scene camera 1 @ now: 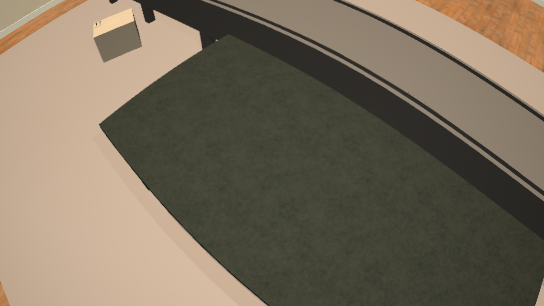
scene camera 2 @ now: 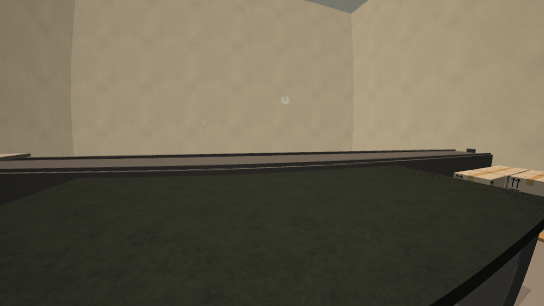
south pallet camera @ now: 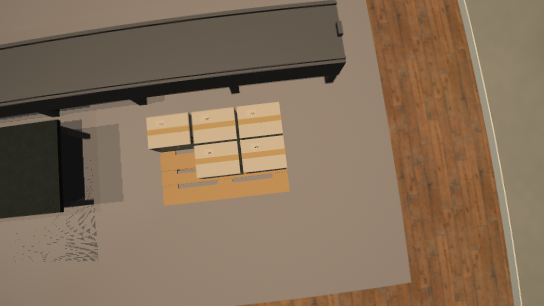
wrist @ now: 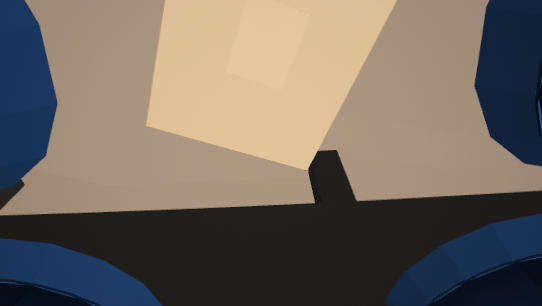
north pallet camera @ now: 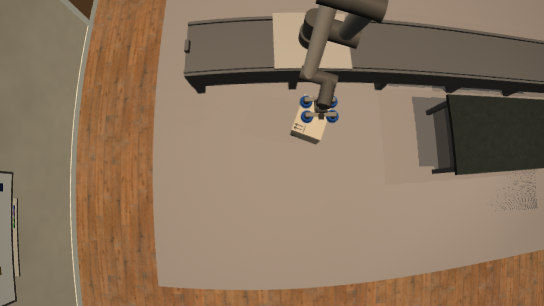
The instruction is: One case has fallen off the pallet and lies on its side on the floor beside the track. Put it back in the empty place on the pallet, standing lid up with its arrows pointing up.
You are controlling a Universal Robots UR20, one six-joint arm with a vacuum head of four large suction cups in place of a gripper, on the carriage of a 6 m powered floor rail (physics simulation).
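Frame: origin at the arm's base, x back, y left, z down, level; centimetres.
Seen in the pictures: hand at its tool point: (wrist: 272,208).
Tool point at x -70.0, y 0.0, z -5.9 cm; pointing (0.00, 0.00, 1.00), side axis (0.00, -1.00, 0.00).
A point is followed by its place in that frame.
The fallen case (scene camera 1: 117,37) @(y 13.4, x -71.9, z 38.2 cm) (north pallet camera: 311,131) @(y -2.2, x -81.5, z 28.8 cm) (wrist: 260,110) @(y 1.0, x -57.1, z 28.9 cm) lies on its side on the floor beside the track, turned at an angle. Its arrows lie sideways on the upward face in the north pallet camera view. My gripper (north pallet camera: 319,109) @(y 0.0, x -70.1, z -5.9 cm), the head with four blue cups, is over the case's end nearest the track, with the case askew beneath it. In the wrist view the case shows between the cups, apart from them; nothing is held. The pallet (south pallet camera: 225,192) @(y 451.6, x -129.1, z 42.7 cm) carries several upright taped cases (south pallet camera: 215,125) @(y 453.5, x -70.6, z 13.6 cm) (scene camera 2: 480,173) @(y 412.7, x -70.1, z 13.2 cm); its empty place (south pallet camera: 177,162) @(y 408.5, x -95.5, z 42.6 cm) is in the front row's left corner.
The long dark track (north pallet camera: 230,47) (south pallet camera: 200,50) runs behind the case and the pallet, with the arm's pale carriage (north pallet camera: 286,42) @(y -23.3, x -3.8, z 0.0 cm) on it. A dark green table (scene camera 1: 300,150) @(y 210.9, x -83.1, z 4.0 cm) (scene camera 2: 250,230) @(y 210.0, x -103.0, z 4.0 cm) (north pallet camera: 500,135) @(y 200.9, x -92.3, z 4.0 cm) (south pallet camera: 25,170) @(y 285.9, x -91.2, z 4.0 cm) stands between the fallen case and the pallet.
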